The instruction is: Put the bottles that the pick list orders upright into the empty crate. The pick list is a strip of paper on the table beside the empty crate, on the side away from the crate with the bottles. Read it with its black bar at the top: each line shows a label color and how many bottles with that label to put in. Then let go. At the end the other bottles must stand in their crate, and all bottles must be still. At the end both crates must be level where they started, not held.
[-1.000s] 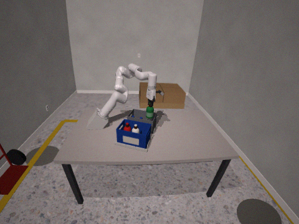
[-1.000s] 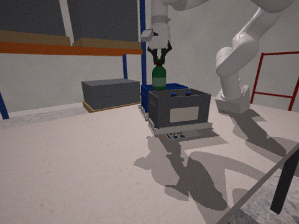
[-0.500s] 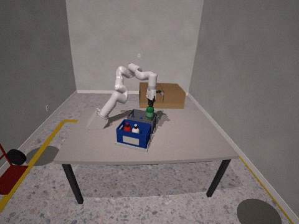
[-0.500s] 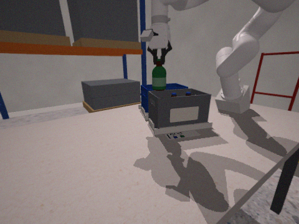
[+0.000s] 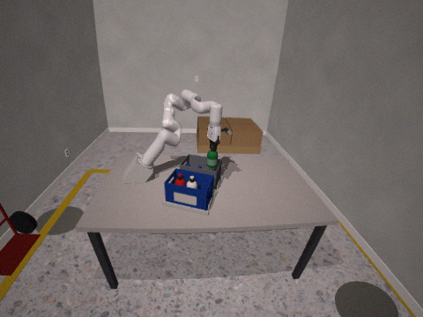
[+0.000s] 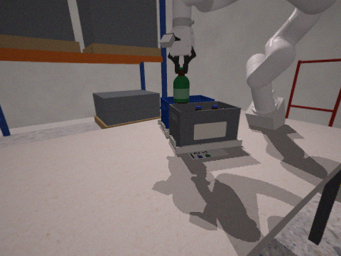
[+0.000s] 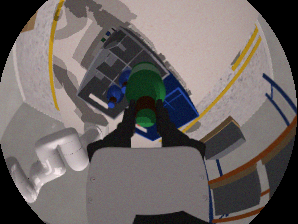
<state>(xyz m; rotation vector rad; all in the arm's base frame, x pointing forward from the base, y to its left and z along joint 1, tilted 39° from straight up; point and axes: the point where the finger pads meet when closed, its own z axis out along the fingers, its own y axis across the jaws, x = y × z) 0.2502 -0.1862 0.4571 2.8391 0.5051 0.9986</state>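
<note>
The green-label bottle lies 7 cm below my hand. Also, from my hand: blue crate (17 cm behind, 14 cm to the right, 25 cm below); then white-capped bottle (15 cm behind, 9 cm to the right, 25 cm below); then grey crate (6 cm behind, 8 cm to the left, 25 cm below).
</note>
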